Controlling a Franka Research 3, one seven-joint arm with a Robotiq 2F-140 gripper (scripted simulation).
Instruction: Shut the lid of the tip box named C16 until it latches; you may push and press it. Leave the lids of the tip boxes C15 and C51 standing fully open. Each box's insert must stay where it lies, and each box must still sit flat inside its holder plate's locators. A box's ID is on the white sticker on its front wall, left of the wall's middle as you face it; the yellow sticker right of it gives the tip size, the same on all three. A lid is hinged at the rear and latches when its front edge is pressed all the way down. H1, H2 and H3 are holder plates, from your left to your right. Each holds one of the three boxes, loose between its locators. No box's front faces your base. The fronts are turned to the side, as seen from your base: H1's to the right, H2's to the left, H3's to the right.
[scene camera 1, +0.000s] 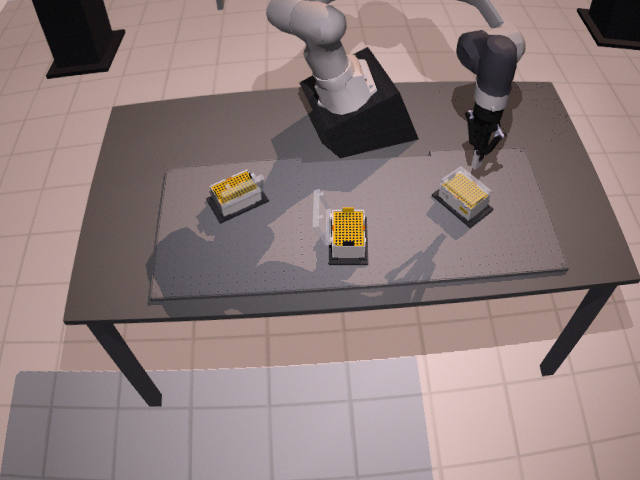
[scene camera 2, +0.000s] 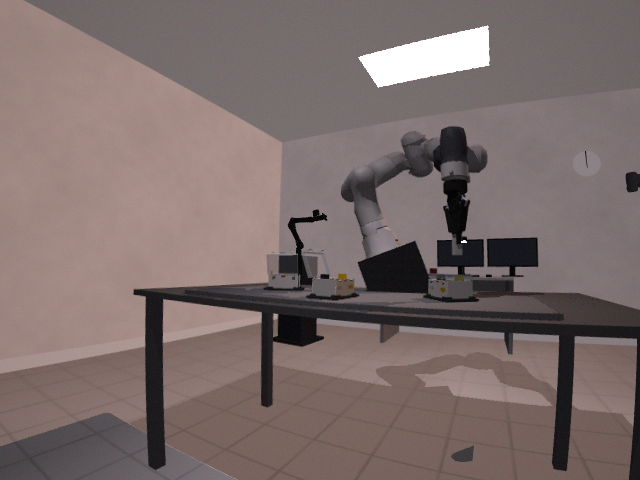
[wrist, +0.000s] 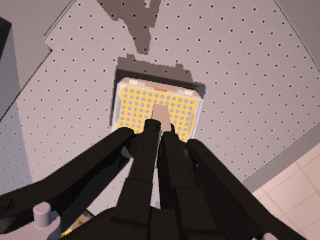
Labels:
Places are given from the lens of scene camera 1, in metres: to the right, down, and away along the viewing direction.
my gripper (scene camera 1: 476, 166): 0.43, -0.20, 1.58
tip box (scene camera 1: 456, 204): 0.38, -0.10, 1.63

